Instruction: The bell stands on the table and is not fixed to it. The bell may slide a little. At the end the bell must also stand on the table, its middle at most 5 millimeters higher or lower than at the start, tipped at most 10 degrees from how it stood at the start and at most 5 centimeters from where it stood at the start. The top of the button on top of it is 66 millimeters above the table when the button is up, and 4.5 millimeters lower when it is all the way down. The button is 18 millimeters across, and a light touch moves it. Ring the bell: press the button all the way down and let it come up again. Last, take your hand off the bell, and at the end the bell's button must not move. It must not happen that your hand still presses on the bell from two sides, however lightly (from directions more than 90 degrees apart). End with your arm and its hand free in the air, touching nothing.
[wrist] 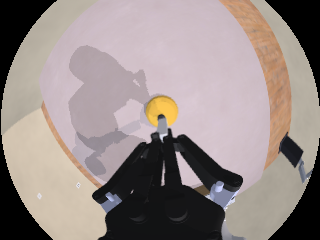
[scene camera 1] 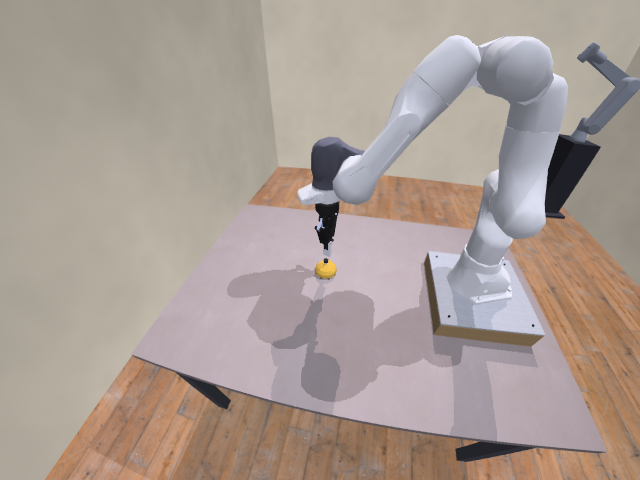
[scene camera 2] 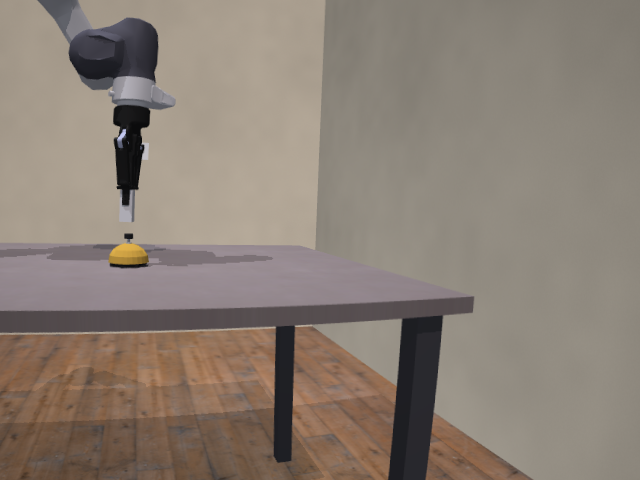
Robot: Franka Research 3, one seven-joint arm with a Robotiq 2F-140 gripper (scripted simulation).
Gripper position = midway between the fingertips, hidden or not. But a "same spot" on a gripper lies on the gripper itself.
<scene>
my gripper: wrist; scene camera 1 327, 254; scene camera 2
same spot on my gripper: (wrist: 223, 185) = (scene camera 2: 127, 142)
</scene>
